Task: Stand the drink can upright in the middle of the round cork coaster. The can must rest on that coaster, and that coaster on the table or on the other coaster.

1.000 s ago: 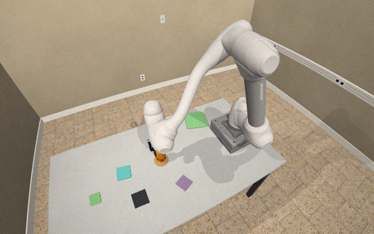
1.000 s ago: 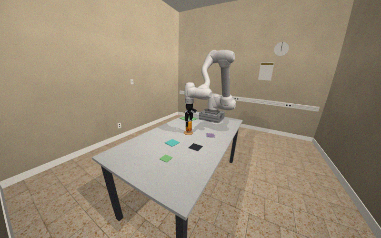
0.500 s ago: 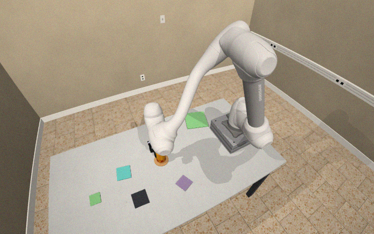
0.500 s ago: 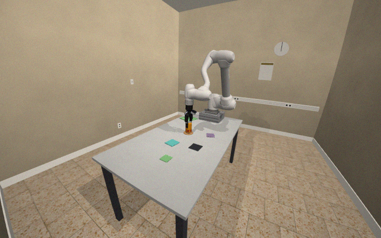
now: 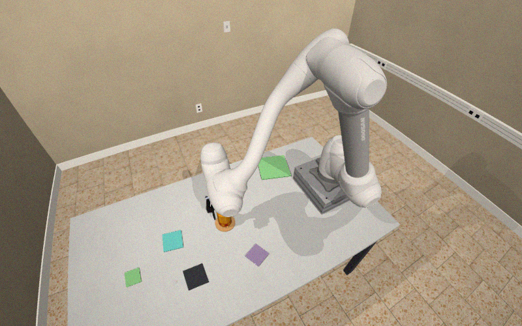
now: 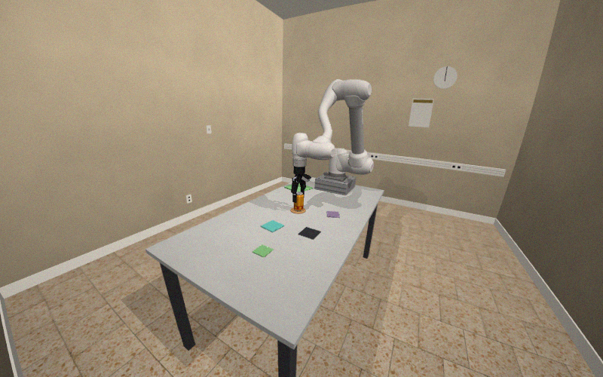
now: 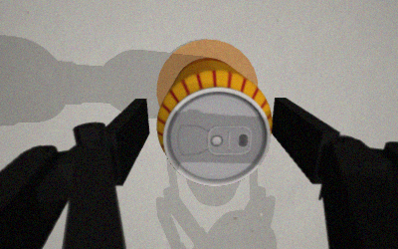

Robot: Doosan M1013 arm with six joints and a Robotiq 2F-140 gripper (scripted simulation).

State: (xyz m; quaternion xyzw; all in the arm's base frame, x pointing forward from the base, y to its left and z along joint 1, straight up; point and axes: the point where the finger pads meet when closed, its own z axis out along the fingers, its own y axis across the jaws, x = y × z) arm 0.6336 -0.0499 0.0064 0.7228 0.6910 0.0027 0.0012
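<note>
The orange drink can lies 30 mm below my hand. From my hand the other things lie so: teal coaster 280 mm ahead, 100 mm below, 20 mm to the right; black coaster 230 mm ahead, 210 mm to the left, 100 mm below; round cork coaster 100 mm below.
</note>
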